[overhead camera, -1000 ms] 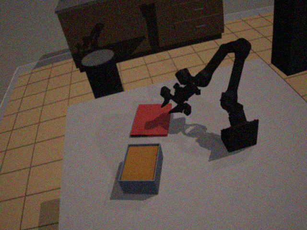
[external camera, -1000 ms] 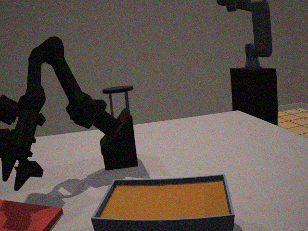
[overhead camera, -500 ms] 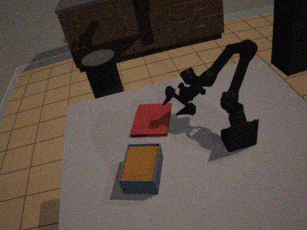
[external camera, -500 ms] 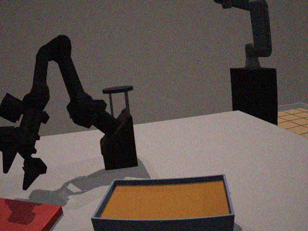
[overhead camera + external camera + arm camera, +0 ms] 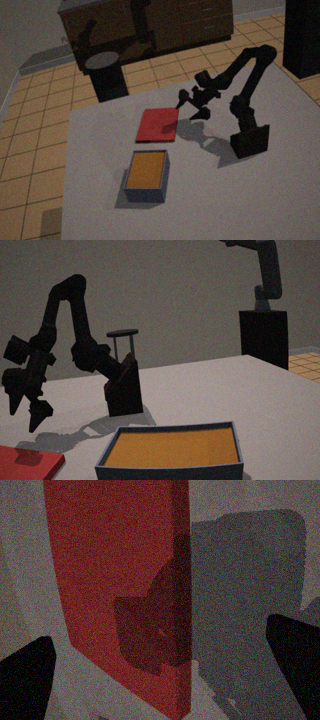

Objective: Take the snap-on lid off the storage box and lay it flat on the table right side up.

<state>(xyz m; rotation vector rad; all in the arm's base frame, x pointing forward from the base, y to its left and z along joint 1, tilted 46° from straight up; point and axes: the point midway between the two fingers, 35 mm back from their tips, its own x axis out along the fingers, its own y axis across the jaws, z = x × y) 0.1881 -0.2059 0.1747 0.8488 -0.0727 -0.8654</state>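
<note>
Now: gripper tip 120 mm short of the lid, 50 mm to the left of it and 50 mm above it. From my gripper tip the other things lie so: storage box (250 mm ahead, 290 mm to the left, 20 mm below).
</note>
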